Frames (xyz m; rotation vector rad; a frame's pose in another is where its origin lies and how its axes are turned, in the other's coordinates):
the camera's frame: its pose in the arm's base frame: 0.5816 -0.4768 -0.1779 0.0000 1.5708 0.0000
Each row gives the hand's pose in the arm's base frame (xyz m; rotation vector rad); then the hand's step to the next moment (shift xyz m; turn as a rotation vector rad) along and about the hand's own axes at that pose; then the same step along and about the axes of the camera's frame.
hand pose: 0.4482 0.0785 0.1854 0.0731 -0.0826 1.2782
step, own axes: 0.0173 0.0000 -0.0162 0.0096 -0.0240 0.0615
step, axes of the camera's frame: 0.0143 0.0181 0.0053 -0.0619 -0.0039 0.0244
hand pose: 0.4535 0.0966 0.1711 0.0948 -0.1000 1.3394
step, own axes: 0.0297 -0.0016 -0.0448 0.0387 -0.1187 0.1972
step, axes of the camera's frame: 0.0407 0.0340 0.0091 -0.1992 -0.0144 0.1208
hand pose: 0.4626 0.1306 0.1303 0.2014 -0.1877 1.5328
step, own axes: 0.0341 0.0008 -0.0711 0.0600 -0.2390 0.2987
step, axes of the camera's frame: 0.0605 0.0506 -0.0001 -0.3013 -0.0221 0.2422
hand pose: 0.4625 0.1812 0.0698 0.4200 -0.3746 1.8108
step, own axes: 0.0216 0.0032 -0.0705 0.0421 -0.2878 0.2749
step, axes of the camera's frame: 0.0524 0.0498 -0.0151 -0.2738 -0.0133 0.2916
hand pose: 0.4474 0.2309 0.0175 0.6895 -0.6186 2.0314
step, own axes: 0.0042 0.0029 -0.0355 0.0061 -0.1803 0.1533
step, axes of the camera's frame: 0.0233 0.0241 -0.0128 -0.1443 -0.0078 0.1876
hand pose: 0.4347 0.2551 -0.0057 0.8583 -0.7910 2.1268
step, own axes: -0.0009 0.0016 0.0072 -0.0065 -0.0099 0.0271
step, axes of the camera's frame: -0.0032 -0.0065 0.0016 -0.0138 -0.0167 0.0201
